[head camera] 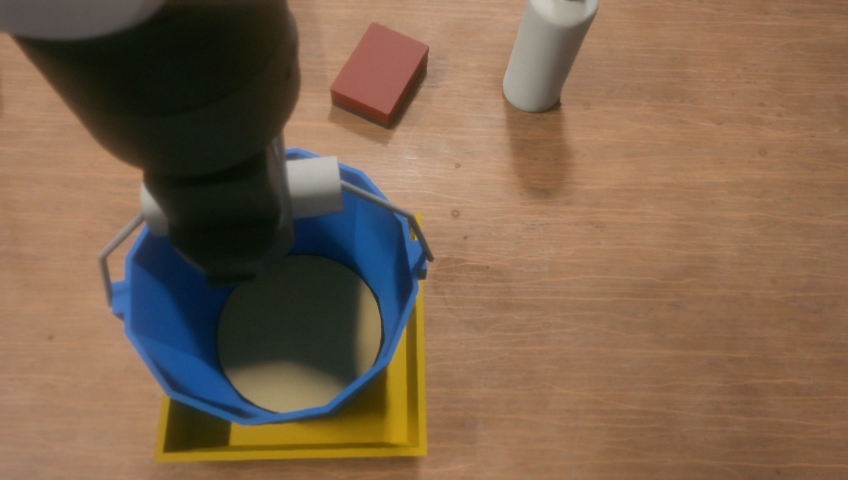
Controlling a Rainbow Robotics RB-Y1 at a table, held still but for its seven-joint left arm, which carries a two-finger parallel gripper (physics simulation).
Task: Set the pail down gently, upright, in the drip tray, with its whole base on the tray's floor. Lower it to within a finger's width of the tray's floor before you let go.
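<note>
The blue pail (169, 342) is upright or nearly so, with its open mouth towards the camera and a pale round surface inside. It is over the yellow drip tray (291, 455), whose front and right rims show past it. The pail hides the rest of the tray. Its wire handle is raised, with a white grip (315, 186) at the top. My dark gripper (229, 223) is shut on this grip near its middle; its fingertips are hidden behind the gripper's body. The pail's underside is hidden, so I cannot tell whether it touches the tray's floor.
A red block (380, 71) lies on the wooden table (654, 267) behind the pail. A whitish cylindrical bottle (544, 59) stands farther right at the back, partly cut off by the top edge of the view. My arm covers the upper left.
</note>
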